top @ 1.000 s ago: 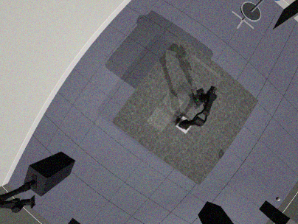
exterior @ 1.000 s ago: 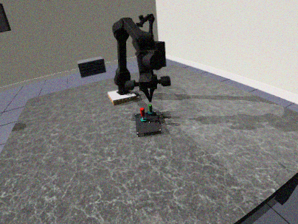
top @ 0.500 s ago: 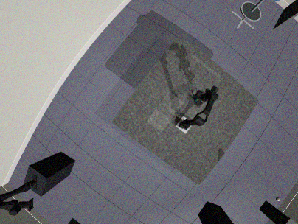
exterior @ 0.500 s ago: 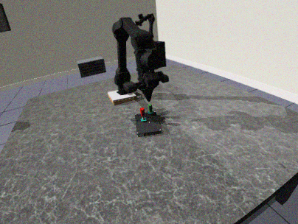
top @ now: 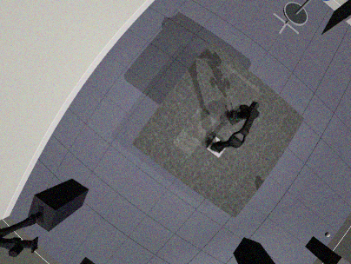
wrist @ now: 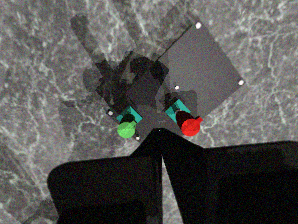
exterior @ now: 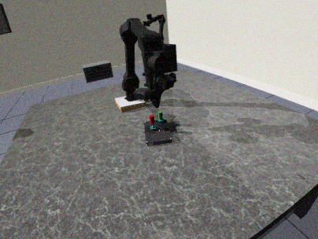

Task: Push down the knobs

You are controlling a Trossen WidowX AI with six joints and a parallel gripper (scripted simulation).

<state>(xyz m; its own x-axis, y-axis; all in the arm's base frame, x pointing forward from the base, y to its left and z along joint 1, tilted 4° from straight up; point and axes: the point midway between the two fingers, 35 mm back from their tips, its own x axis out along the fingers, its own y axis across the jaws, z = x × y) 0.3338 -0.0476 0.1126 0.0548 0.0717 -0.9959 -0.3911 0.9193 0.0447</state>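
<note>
The red knob is 40 mm below my gripper tip, 30 mm to the right of it and 10 mm ahead of it. Also, from my gripper tip: green knob (50 mm below, 20 mm to the left, 20 mm behind).
</note>
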